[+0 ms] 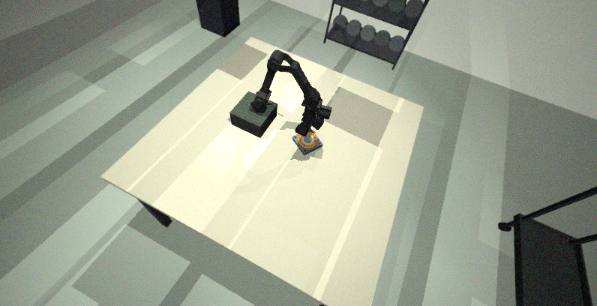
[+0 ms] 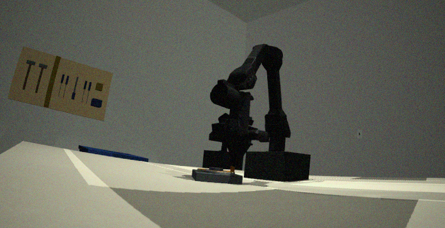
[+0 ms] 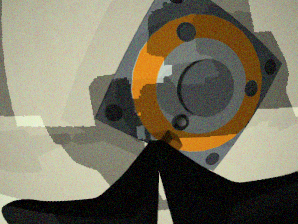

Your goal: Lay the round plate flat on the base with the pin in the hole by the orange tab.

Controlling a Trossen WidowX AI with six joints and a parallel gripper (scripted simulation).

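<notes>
Now: gripper tip 40 mm to the left of the base, 40 mm short of it and 20 mm above it.
</notes>
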